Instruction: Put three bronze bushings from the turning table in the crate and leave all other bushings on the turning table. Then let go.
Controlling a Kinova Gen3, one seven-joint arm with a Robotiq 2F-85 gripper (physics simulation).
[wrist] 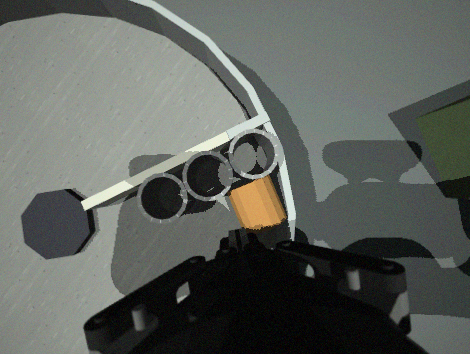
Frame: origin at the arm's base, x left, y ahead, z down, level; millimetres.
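Seen in the pictures: gripper, fingertip midpoint: [238, 240].
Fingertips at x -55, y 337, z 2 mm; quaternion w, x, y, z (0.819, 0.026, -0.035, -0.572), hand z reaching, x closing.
Pixels of each thing's top centre, then the offset from my fingertips to it. "pt": a spot on its surface instead.
- turning table at its top centre: [55, 224] dx -89, dy +139, dz +19 mm
- bronze bushing at its top centre: [259, 206] dx -18, dy -28, dz -11 mm
- pale bar at a spot on its surface: [160, 167] pt dx -83, dy +26, dz +0 mm
- dark octagonal hub at its top centre: [55, 224] dx -89, dy +139, dz +19 mm
- rim at a spot on its surface: [235, 71] pt dx -122, dy -66, dz +0 mm
The turning table [100, 90] is a round grey disc with a raised pale rim, on the left. A bronze bushing [258, 204], orange-brown, lies on its side on it near the rim. Three grey ring-topped bushings stand upright in a row along a pale bar: one [254, 131] by the rim, touching or very near the bronze one, a middle one [186, 176] and one [141, 197] nearest the hub. My gripper [238, 240] is shut and empty, just below the bronze bushing in the view. The crate [407, 122], dark-walled with a green inside, shows partly at the right edge.
The pale bar [160, 167] runs from the dark octagonal hub [56, 224] to the rim [235, 71]. Grey floor lies between the rim and the crate, with shadows of the arm across it. The gripper's dark body hides the lower middle of the view.
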